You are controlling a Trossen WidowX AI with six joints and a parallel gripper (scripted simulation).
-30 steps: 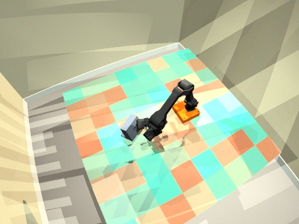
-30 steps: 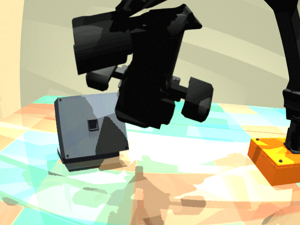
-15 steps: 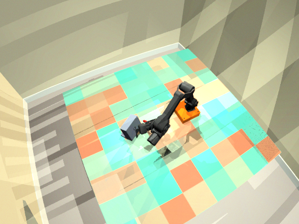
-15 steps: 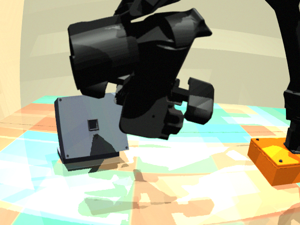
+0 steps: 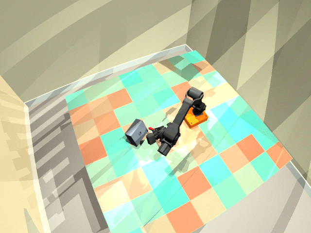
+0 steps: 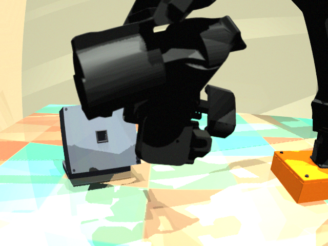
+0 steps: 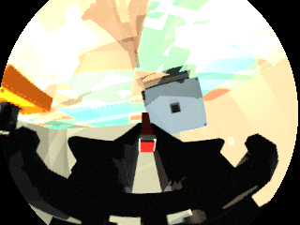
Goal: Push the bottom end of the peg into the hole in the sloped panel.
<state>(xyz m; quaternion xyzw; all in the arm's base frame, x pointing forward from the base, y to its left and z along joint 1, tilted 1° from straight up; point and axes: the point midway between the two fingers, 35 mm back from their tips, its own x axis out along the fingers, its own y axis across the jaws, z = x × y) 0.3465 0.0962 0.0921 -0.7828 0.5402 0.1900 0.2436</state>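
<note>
Right now my gripper tip is 10 cm short of the grey sloped panel, 4 cm to the left of it and 4 cm above it. The rest, counted from my gripper tip: red square peg (1 cm behind, 1 cm to the left, 1 cm above).
</note>
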